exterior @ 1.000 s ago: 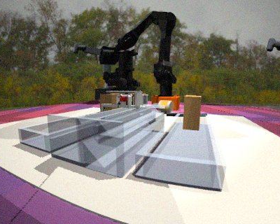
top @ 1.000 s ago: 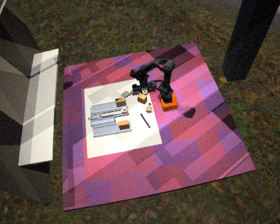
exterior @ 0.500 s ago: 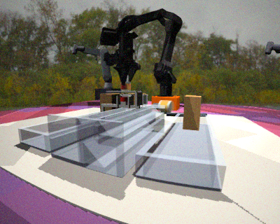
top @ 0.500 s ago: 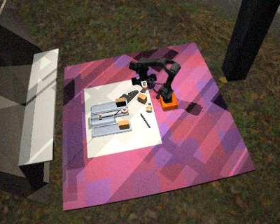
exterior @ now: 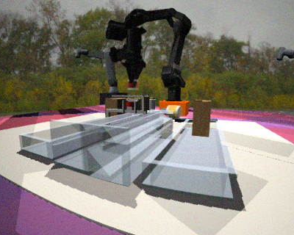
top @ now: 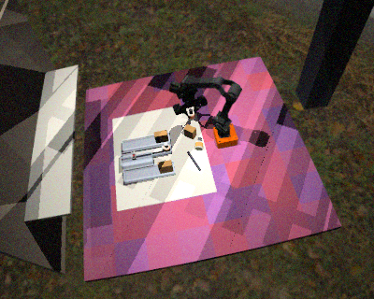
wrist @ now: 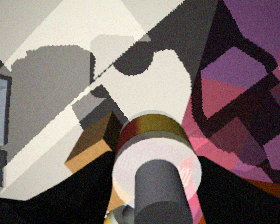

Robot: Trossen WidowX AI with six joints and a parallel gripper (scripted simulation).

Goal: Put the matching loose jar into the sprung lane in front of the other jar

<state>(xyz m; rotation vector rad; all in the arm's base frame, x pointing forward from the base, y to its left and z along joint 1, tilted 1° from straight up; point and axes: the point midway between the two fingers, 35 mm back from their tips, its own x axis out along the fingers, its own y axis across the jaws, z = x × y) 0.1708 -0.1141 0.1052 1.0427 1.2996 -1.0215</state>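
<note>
My gripper tip is now 24 cm to the right of the black stick, 12 cm above it and 2 cm short of it. The rest, counted from my gripper tip: lane rack (32 cm ahead, 17 cm to the left, 11 cm below).
</note>
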